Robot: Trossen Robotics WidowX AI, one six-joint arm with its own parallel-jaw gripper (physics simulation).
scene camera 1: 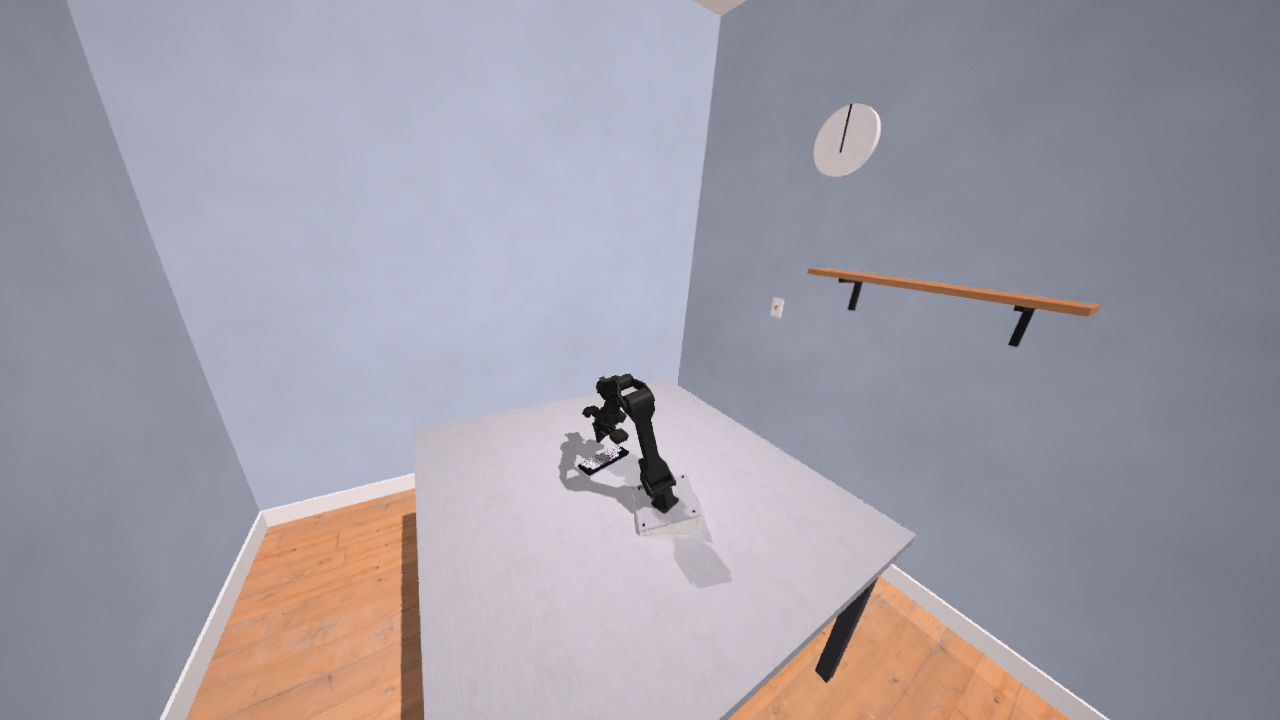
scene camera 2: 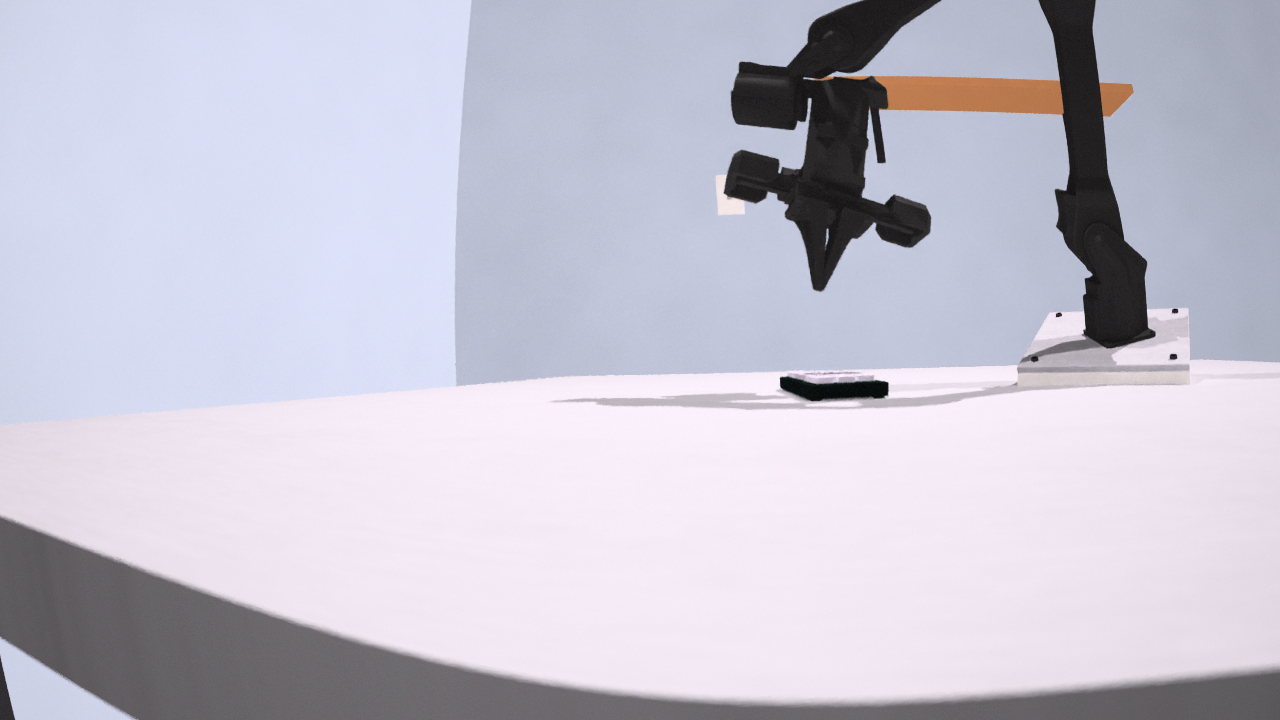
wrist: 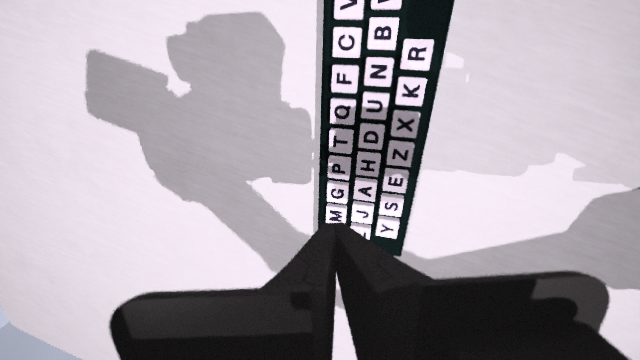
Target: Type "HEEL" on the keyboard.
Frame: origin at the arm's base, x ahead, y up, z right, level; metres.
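Seen in the pictures: gripper, fingertip midpoint: (scene camera 1: 598,442) (scene camera 2: 818,290) (wrist: 333,232); arm's base, origin of the base link: (scene camera 1: 665,502) (scene camera 2: 1118,334).
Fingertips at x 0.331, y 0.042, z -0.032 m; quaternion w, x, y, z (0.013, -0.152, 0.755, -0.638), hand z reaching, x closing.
Pixels of each thing's top centre, then the offset from my fingertips to it. Level surfaces: height alone.
- dark green keyboard, middle of its top: (wrist: 371,130) (scene camera 2: 827,372) (scene camera 1: 604,456) dx -0.007, dy -0.070, dz +0.027 m
- H key, middle of its top: (wrist: 367,165) dx -0.010, dy -0.070, dz +0.004 m
- E key, middle of its top: (wrist: 395,182) dx -0.030, dy -0.070, dz -0.003 m
- L key, middle of its top: (scene camera 2: 844,375) (wrist: 359,235) dx -0.017, dy -0.070, dz -0.052 m
- J key, middle of its top: (wrist: 362,214) dx -0.015, dy -0.070, dz -0.033 m
- M key, middle of its top: (wrist: 335,216) dx +0.004, dy -0.070, dz -0.040 m
- grey table, its level: dy -0.087 m
A dark green keyboard (scene camera 1: 583,471) (scene camera 2: 834,391) (wrist: 430,25) with white letter keys lies flat on the table. In the wrist view the H key (wrist: 368,165) is in the middle row, in shadow, and the E key (wrist: 396,181) is in the right row. The L key (wrist: 361,233) is mostly hidden behind the fingertips, beside the J key (wrist: 363,214). The M key (wrist: 335,214) shows just above the fingertips. My black gripper (scene camera 2: 819,288) (wrist: 333,232) is shut and empty, pointing down, well above the keyboard and touching no key.
The keyboard lies on the grey table (scene camera 1: 519,573) (scene camera 2: 537,537). The arm stands on a pale base plate (scene camera 1: 653,523) (scene camera 2: 1102,373) beside the keyboard. A wooden shelf (scene camera 1: 953,291) (scene camera 2: 971,95), a round clock (scene camera 1: 859,143) and a switch plate (scene camera 1: 776,307) are on the wall.
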